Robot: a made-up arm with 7 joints.
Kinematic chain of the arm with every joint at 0, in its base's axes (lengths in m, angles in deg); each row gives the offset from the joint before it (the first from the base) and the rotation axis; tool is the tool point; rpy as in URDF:
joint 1: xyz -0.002 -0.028 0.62 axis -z
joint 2: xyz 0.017 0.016 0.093 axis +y
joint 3: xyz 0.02 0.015 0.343 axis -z
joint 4: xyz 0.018 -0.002 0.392 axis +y
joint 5: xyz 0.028 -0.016 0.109 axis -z
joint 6: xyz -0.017 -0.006 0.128 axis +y
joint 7: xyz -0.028 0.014 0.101 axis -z
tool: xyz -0.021 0.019 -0.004 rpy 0 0 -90
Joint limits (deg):
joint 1: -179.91..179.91
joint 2: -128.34..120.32
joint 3: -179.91..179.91
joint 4: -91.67..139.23
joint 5: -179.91..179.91
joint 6: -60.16..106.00
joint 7: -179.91..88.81
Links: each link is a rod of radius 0.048 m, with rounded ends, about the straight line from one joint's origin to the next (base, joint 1, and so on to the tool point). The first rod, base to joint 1, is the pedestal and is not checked.
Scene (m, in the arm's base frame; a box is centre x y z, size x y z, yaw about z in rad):
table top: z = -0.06
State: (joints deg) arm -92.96 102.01 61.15 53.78 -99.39 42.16 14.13
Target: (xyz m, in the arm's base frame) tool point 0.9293 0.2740 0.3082
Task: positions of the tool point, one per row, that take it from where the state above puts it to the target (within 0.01 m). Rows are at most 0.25 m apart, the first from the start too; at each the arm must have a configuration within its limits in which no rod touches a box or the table.
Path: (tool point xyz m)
1: 0.3712 0.8389 0.3563
2: 0.5530 0.7488 0.3441
3: 0.7117 0.6203 0.3319
4: 0.8393 0.4594 0.3199
5: 0.9292 0.2741 0.3081

